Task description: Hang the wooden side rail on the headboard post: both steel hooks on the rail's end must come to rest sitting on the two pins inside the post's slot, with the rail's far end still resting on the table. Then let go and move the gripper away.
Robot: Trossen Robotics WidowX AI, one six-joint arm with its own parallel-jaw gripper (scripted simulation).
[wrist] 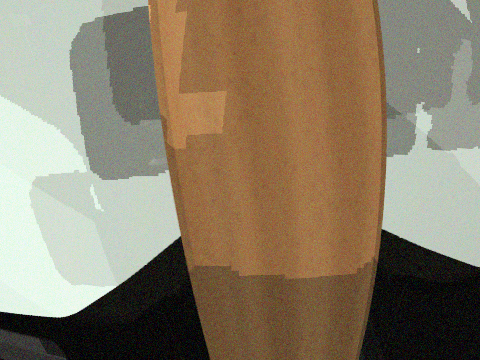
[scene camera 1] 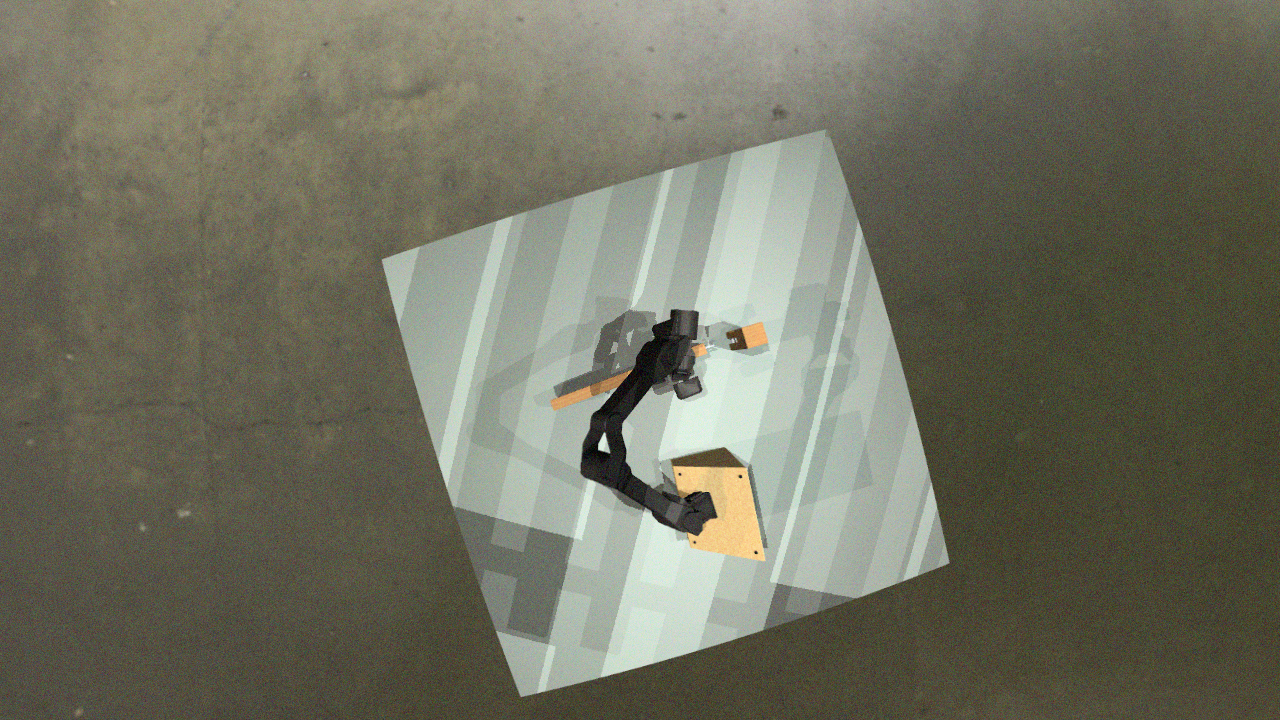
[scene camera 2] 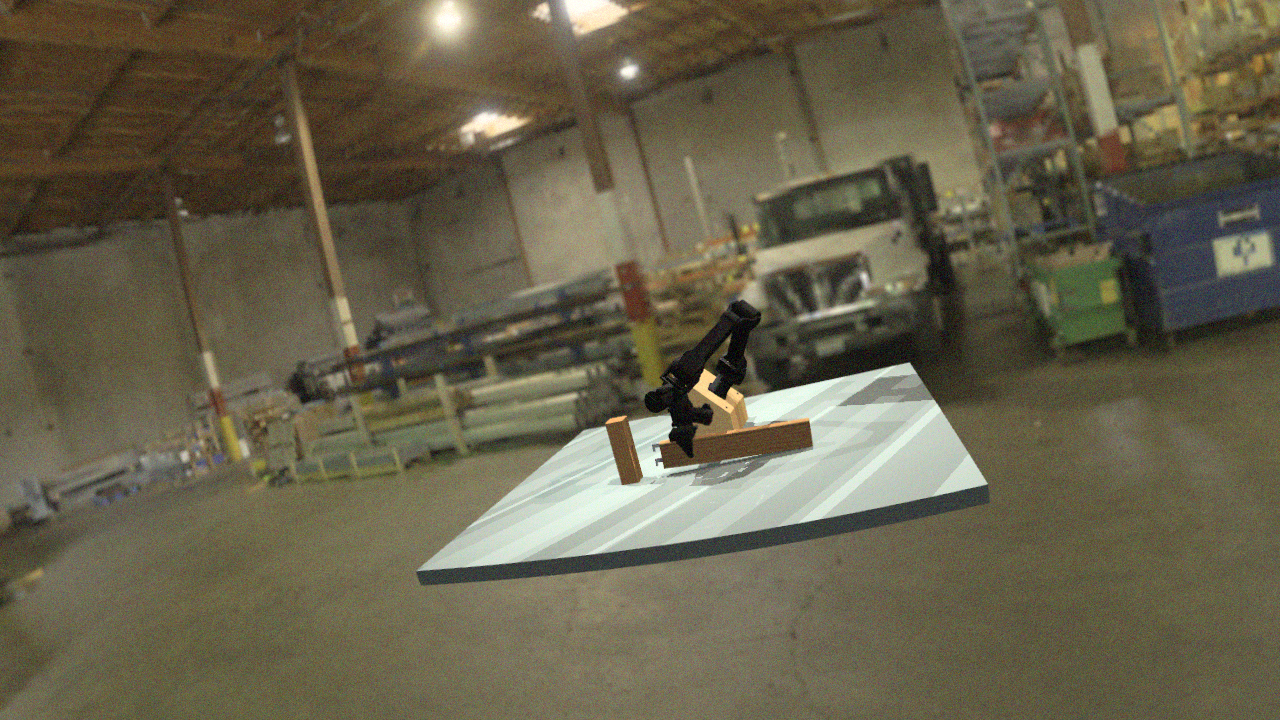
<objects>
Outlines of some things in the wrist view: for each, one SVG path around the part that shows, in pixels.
My gripper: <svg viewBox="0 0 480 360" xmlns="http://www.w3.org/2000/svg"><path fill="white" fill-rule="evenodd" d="M181 236L177 237L168 248L164 248L160 252L160 255L153 257L147 265L133 273L123 283L117 285L112 291L105 293L100 299L93 301L91 305L88 304L88 307L80 309L80 312L73 313L71 316L44 317L0 312L0 360L211 360L207 343L204 340L203 329L201 329L195 293L193 293L191 281L189 281L187 260L185 260ZM381 229L376 281L373 284L371 308L369 308L367 329L365 329L359 360L480 360L480 268L476 267L476 265L452 259L452 257L440 255L439 252L420 247L419 244L400 239L399 236Z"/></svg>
A wooden side rail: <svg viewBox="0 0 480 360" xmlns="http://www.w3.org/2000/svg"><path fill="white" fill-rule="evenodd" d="M148 0L149 24L151 24L149 29L151 29L153 64L155 64L157 84L156 91L157 96L159 96L161 124L163 124L161 131L163 131L165 152L167 152L173 201L175 201L177 217L179 217L189 281L191 281L193 293L195 293L197 312L199 312L201 329L203 329L209 357L211 357L211 360L359 360L365 329L367 329L369 308L371 308L373 284L376 281L377 261L379 261L381 223L383 223L385 181L387 181L387 165L385 165L385 159L387 159L387 101L385 101L387 99L387 89L385 89L383 36L381 36L380 11L377 0Z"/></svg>
</objects>
